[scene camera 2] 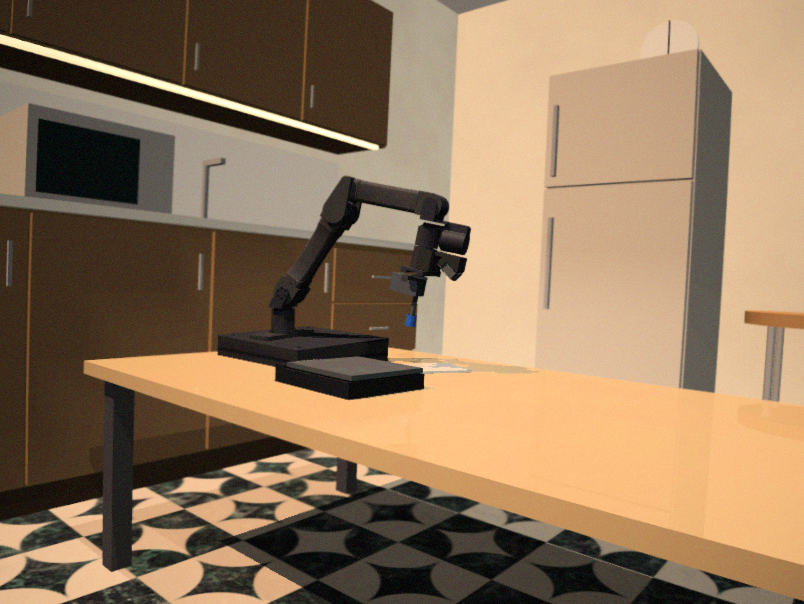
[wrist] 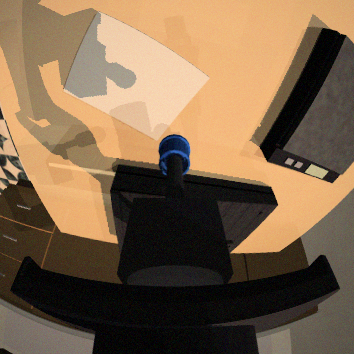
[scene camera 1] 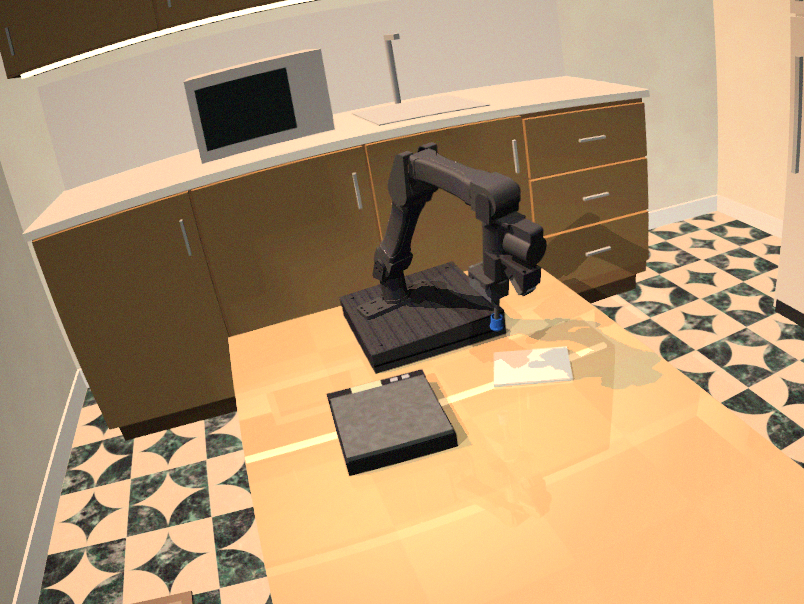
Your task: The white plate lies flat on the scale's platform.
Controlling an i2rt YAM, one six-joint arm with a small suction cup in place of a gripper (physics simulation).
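Frame: origin at the arm's base, x back, y right, z up, level; centimetres.
Seen in the pictures: hand, its tool point: (scene camera 2: 409,325) (wrist: 174,148) (scene camera 1: 496,326); arm's base, origin of its link: (scene camera 2: 282,335) (scene camera 1: 396,300).
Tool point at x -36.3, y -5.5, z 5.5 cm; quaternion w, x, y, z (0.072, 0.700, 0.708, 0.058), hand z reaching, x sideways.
Pixels of each thing's top centre, then the offset from my tool point to it. Level surfaces: height alone.
- white plate, centre of its top: (wrist: 128,79) (scene camera 1: 532,364) (scene camera 2: 431,366) dx -3.5, dy -6.2, dz -10.7 cm
- scale, centre of its top: (wrist: 344,128) (scene camera 1: 385,408) (scene camera 2: 349,363) dx -1.2, dy +28.0, dz -6.9 cm
- wooden table, height of its surface: dz -11.4 cm
The white plate (scene camera 1: 532,367) (scene camera 2: 445,368) (wrist: 150,65) is a thin, flat, four-sided piece lying on the table, to the right of the scale in scene camera 1. The arm's shadow falls across part of it. The scale (scene camera 1: 392,419) (scene camera 2: 354,368) (wrist: 325,115) is a low black box with a grey platform, and nothing rests on the platform. My blue suction cup (scene camera 1: 496,323) (scene camera 2: 410,320) (wrist: 174,150) points down and hangs above table height, near the corner of the arm's base and short of the plate. It holds nothing and is apart from the plate.
The arm's dark base (scene camera 1: 422,318) (scene camera 2: 305,344) (wrist: 250,220) stands on the wooden table (scene camera 1: 402,546) (scene camera 2: 552,442) behind the scale. Brown cabinets (scene camera 1: 279,240) with a microwave (scene camera 1: 259,104) (scene camera 2: 97,159) on the counter stand behind the table. A fridge (scene camera 2: 617,260) stands further back.
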